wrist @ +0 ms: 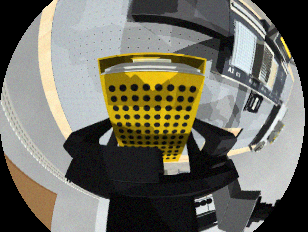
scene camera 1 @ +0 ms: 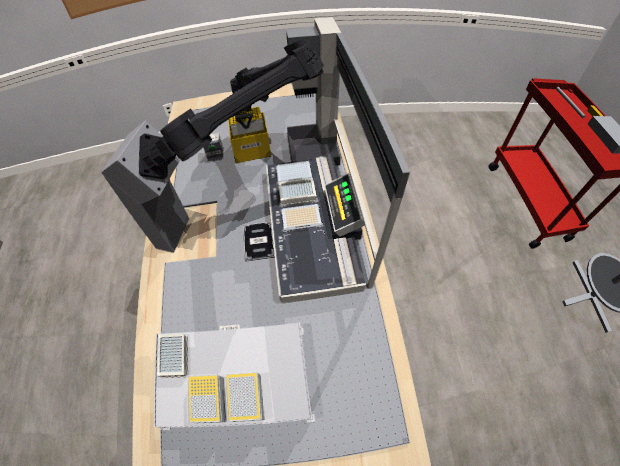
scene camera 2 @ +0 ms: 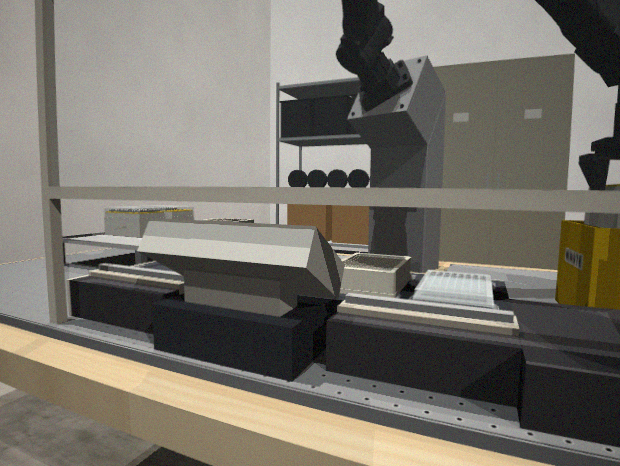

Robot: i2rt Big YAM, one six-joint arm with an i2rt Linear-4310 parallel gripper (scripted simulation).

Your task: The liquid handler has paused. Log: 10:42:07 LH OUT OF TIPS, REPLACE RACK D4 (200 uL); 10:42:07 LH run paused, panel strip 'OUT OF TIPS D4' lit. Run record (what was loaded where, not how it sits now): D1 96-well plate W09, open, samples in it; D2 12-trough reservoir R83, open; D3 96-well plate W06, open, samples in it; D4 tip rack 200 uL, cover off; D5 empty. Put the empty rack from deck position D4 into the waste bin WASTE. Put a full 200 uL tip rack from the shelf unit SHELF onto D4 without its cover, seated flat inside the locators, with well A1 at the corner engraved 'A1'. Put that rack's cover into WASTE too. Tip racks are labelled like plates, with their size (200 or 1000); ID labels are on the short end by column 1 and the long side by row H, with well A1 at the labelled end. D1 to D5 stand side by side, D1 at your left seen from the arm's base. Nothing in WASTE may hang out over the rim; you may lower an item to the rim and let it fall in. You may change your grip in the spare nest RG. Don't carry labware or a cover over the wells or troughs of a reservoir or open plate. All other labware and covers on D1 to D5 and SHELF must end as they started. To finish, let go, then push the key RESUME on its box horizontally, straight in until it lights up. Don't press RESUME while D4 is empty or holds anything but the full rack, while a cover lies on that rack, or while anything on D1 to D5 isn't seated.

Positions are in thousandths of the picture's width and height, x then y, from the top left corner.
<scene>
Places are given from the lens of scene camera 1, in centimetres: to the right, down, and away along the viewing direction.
yellow waste bin (scene camera 1: 409, 317): -23, -35, 136
reservoir (scene camera 1: 481, 407): -4, -16, 124
clear cover (scene camera 1: 393, 864): -17, 43, 79
shelf (scene camera 1: 444, 756): -10, 34, 93
black spare nest (scene camera 1: 433, 527): -14, 4, 118
The marked spots on the shelf and the reservoir are 59 cm apart.
</scene>
